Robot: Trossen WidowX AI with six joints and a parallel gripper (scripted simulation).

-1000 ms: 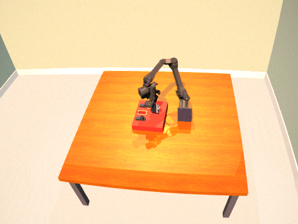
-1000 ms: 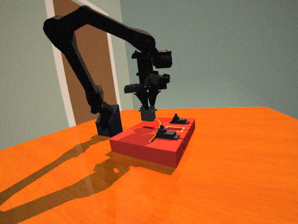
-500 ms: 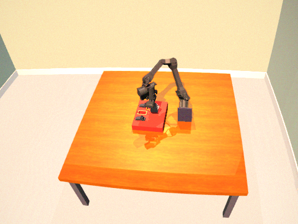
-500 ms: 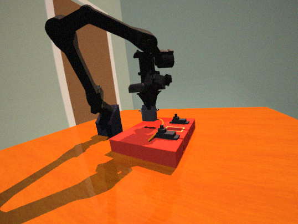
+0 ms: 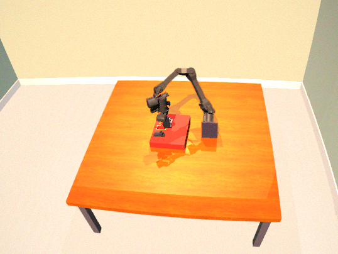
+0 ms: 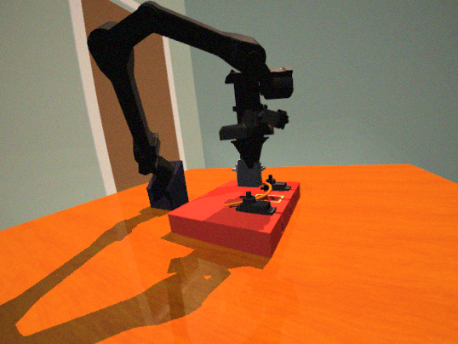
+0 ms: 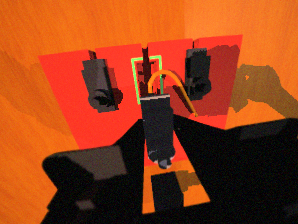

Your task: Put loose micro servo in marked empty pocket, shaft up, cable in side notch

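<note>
Now: gripper tip 8 cm past the red deck, 1 cm to the right of it and 10 cm above it.
</note>
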